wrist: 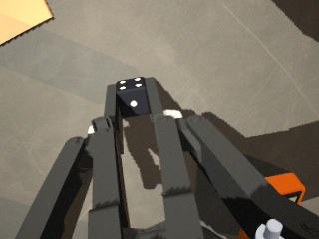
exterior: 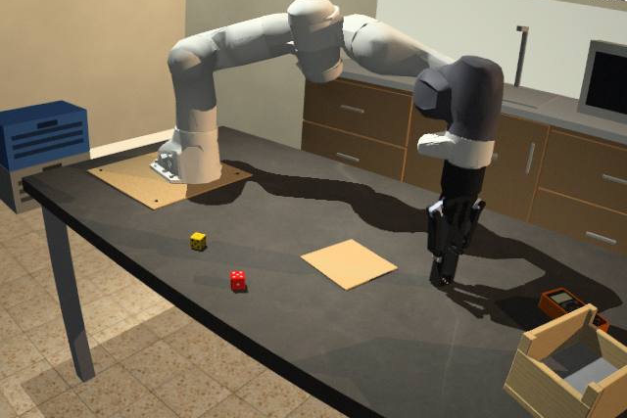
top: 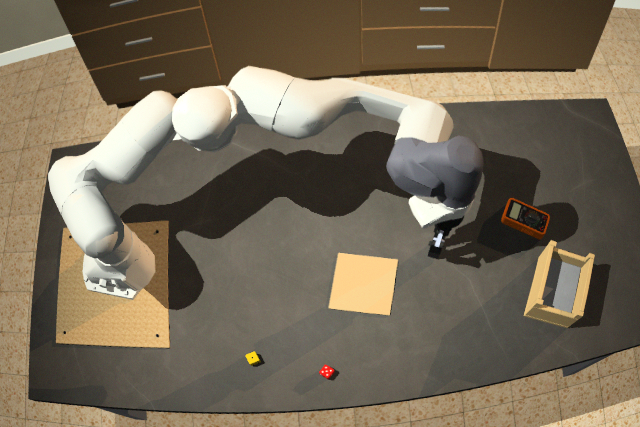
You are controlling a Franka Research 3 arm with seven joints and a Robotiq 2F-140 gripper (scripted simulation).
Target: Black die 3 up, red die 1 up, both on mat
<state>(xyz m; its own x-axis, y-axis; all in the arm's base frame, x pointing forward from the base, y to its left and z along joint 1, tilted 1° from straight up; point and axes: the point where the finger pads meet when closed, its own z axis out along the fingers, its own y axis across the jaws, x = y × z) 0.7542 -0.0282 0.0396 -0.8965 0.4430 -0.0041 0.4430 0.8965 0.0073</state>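
The black die lies 20 mm below my hand. The rest, counted from my hand: wooden box (300 mm ahead, 170 mm to the right, 10 mm above); tan mat (180 mm behind, 60 mm to the right, 40 mm below); orange multimeter (260 mm ahead, 40 mm to the left, 20 mm below).
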